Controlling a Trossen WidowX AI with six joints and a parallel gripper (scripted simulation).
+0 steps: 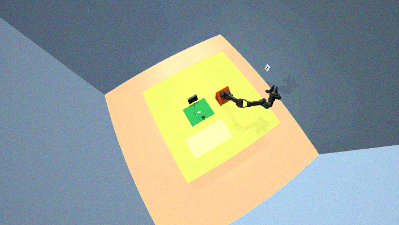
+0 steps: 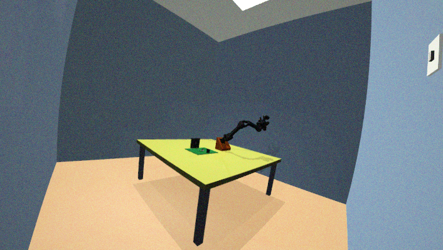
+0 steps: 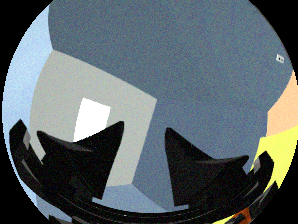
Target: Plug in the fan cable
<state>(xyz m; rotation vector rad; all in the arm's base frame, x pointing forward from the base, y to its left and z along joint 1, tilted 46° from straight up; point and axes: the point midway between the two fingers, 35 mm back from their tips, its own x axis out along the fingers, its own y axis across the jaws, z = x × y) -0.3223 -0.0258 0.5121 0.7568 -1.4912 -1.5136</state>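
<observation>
The black plug lies 660 mm ahead of my gripper tip, 230 mm to the right of it and 490 mm below it. Round my gripper tip: green board 680 mm ahead, 330 mm to the right, 520 mm below; white fan header 680 mm ahead, 310 mm to the right, 510 mm below; black fan 660 mm ahead, 470 mm to the right, 450 mm below.
</observation>
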